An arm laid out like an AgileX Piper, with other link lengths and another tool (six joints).
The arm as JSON. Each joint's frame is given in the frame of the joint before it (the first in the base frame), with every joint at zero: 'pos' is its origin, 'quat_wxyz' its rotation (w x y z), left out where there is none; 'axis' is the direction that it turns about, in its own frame. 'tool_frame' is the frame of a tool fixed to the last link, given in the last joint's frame.
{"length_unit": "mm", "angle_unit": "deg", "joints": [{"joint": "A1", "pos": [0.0, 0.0, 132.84], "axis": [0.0, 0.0, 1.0]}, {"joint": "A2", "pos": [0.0, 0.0, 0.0], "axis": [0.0, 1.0, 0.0]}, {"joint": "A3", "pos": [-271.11, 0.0, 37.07], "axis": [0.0, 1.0, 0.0]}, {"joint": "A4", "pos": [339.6, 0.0, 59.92], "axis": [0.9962, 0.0, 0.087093]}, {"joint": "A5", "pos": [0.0, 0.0, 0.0], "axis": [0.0, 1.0, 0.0]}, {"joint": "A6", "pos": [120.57, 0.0, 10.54], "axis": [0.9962, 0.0, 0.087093]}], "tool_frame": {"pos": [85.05, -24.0, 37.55], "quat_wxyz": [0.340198, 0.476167, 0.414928, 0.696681]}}
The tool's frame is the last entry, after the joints.
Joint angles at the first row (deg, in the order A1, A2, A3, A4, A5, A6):
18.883 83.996 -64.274 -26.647 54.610 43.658
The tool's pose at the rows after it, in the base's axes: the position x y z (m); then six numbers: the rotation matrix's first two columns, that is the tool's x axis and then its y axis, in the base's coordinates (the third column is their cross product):
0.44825 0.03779 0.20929 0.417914 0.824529 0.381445 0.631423 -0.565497 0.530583
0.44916 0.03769 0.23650 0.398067 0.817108 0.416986 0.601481 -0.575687 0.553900
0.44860 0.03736 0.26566 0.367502 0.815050 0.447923 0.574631 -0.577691 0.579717
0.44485 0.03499 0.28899 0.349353 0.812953 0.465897 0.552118 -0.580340 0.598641
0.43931 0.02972 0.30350 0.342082 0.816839 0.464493 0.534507 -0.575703 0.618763
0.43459 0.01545 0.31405 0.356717 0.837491 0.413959 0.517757 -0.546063 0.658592
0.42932 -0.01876 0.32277 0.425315 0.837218 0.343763 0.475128 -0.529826 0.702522
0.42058 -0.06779 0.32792 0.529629 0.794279 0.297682 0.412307 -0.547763 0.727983
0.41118 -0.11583 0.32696 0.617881 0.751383 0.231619 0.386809 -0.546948 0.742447
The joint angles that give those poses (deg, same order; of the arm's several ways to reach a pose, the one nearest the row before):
18.884 82.098 -65.201 -26.648 54.812 43.659
18.884 80.117 -66.843 -26.648 55.239 43.552
18.883 77.949 -68.488 -26.647 55.574 42.785
18.884 76.043 -69.725 -26.802 56.419 42.261
18.884 74.336 -69.866 -27.843 57.223 42.155
18.656 73.459 -69.866 -31.473 59.137 42.153
16.321 73.209 -69.866 -36.514 61.825 43.110
11.198 73.210 -69.867 -39.855 63.887 44.093
5.341 74.029 -69.958 -41.992 65.289 42.501

